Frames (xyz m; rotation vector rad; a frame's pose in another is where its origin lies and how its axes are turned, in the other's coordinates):
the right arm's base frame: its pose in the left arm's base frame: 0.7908 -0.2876 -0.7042 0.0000 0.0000 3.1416
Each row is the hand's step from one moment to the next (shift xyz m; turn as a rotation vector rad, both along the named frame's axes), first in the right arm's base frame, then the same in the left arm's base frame.
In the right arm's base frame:
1: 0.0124 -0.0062 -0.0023 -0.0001 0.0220 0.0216
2: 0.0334 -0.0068 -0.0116 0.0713 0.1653 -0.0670
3: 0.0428 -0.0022 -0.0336 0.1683 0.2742 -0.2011
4: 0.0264 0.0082 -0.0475 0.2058 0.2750 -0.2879
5: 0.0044 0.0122 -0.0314 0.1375 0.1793 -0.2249
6: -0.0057 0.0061 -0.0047 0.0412 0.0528 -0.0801
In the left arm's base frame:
1: -0.0124 0.0062 -0.0023 0.0001 -0.0220 0.0216
2: -0.0334 0.0068 -0.0116 -0.0713 -0.1653 -0.0670
3: -0.0428 0.0022 -0.0336 -0.1683 -0.2742 -0.2011
4: -0.0264 -0.0082 -0.0475 -0.2058 -0.2750 -0.2879
5: -0.0044 -0.0122 -0.0314 -0.1375 -0.1793 -0.2249
6: 0.0057 -0.0061 -0.0047 -0.0412 -0.0528 -0.0801

